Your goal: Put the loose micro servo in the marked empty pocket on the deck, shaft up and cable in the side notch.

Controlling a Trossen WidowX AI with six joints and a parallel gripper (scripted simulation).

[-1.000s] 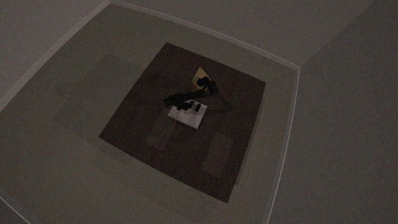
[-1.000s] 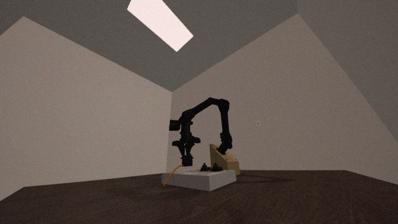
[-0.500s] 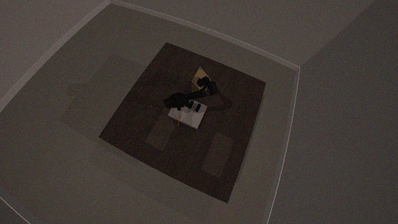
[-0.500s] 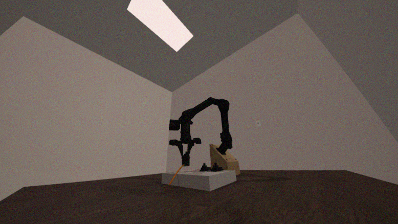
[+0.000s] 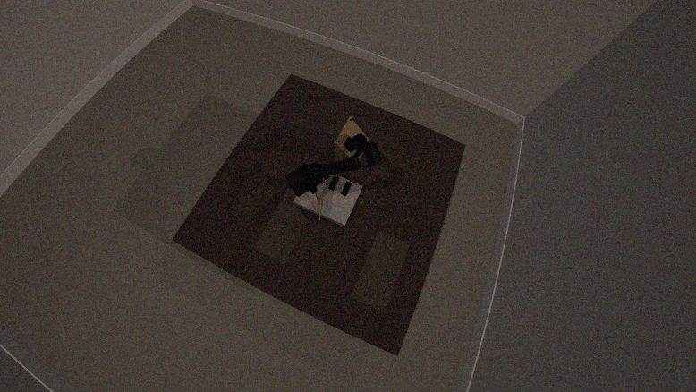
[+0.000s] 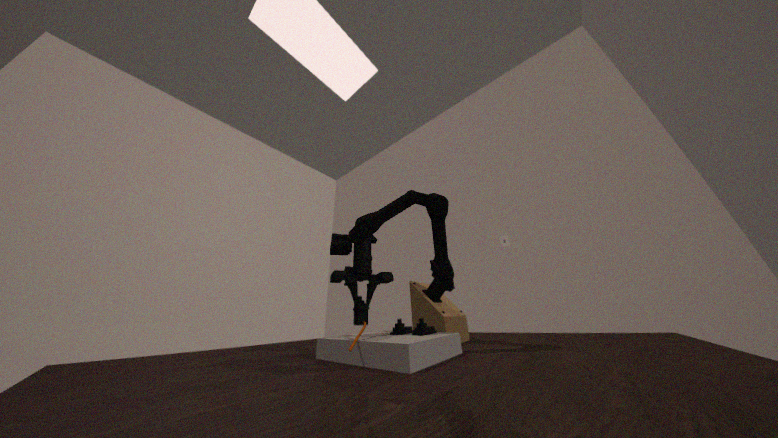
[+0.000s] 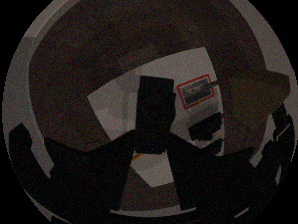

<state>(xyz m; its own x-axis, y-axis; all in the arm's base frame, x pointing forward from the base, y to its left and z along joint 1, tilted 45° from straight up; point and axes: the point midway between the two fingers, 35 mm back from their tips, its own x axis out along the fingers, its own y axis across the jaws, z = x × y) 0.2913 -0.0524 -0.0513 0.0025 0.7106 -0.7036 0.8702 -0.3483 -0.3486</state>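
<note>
Right now the robot deck is 10 mm ahead of my gripper tip, 70 mm to the left of it and 100 mm below it.
</note>
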